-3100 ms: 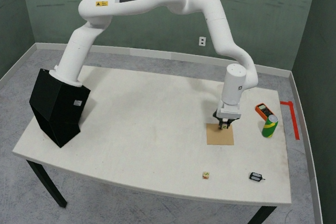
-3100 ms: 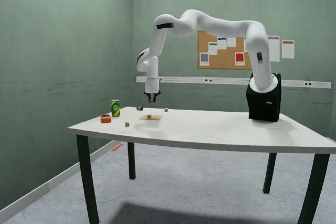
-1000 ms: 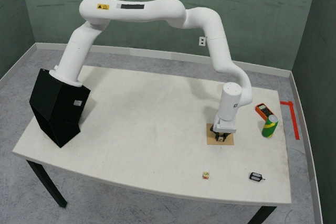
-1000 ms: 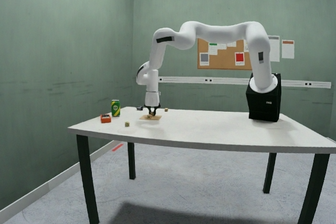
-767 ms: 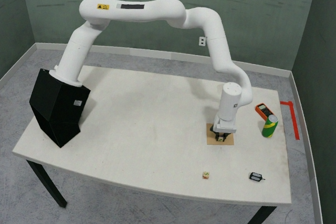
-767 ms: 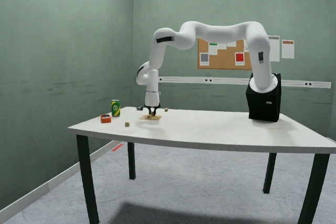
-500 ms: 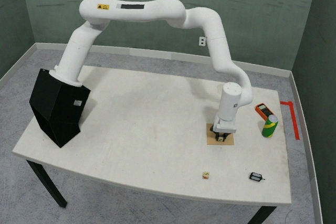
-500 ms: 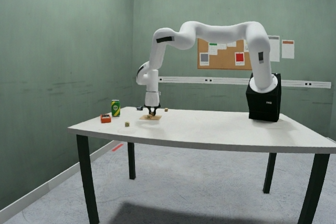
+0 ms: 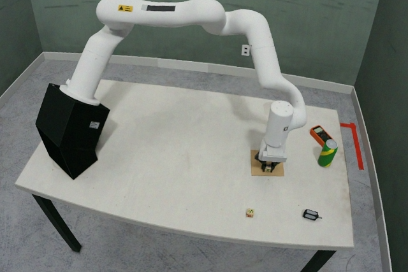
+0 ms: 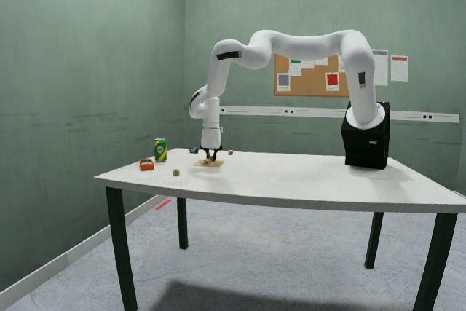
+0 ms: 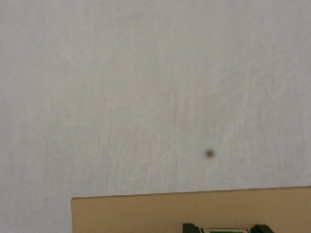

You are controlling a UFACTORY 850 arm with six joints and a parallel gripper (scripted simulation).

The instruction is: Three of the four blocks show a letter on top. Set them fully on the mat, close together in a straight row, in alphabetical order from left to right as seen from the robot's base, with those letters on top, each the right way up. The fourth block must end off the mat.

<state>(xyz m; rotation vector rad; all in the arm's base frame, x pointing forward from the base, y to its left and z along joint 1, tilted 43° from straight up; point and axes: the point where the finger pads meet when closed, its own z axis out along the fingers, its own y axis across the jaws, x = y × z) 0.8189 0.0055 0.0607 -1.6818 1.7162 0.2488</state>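
Now: the tan mat 4 cm to the left of my hand and 2 cm below it. The rest, counted from my hand: yellow can: 26 cm ahead, 10 cm to the left, 4 cm above; orange multimeter: 25 cm ahead, 24 cm to the left, 1 cm below; small black object: 21 cm ahead, 20 cm to the right, 1 cm below.
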